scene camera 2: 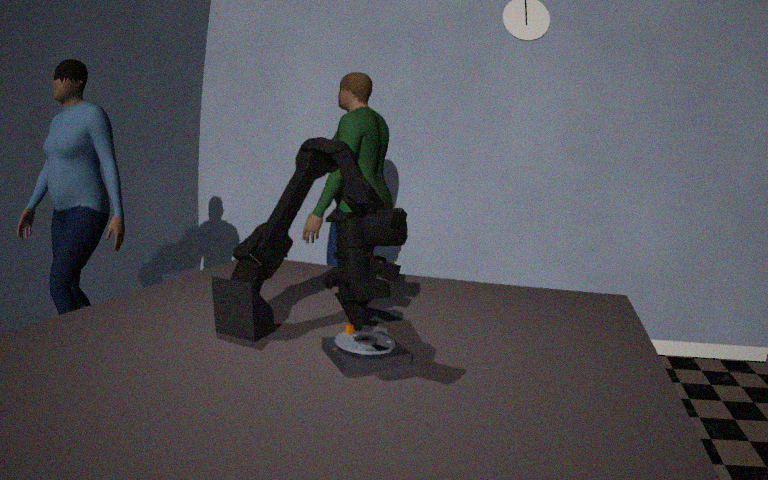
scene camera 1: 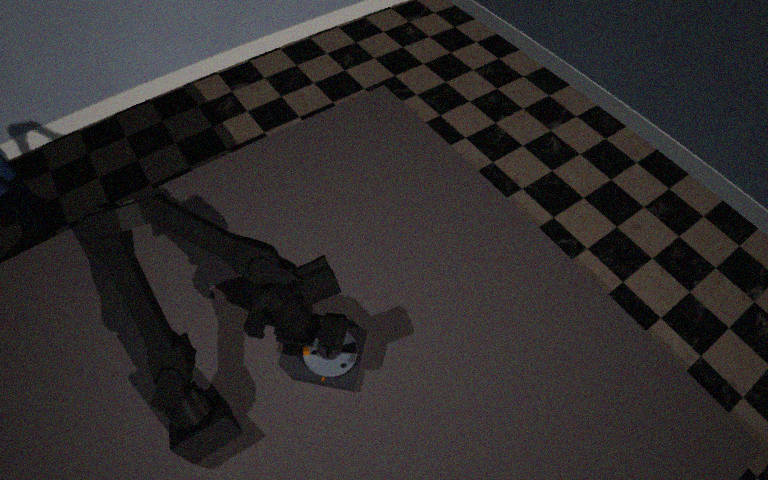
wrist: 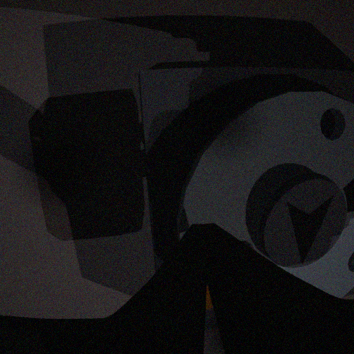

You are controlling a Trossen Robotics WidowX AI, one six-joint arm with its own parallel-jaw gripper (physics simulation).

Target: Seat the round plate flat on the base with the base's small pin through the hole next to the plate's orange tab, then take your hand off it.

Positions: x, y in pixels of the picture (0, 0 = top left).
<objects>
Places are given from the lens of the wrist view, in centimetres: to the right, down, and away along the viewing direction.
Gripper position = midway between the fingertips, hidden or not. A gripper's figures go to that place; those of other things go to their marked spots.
my gripper point(wrist: 202, 234): 1, 2, 10
round grey plate point(wrist: 250, 155): 3, -1, 10
round hub point(wrist: 300, 223): 5, 2, 11
</objects>
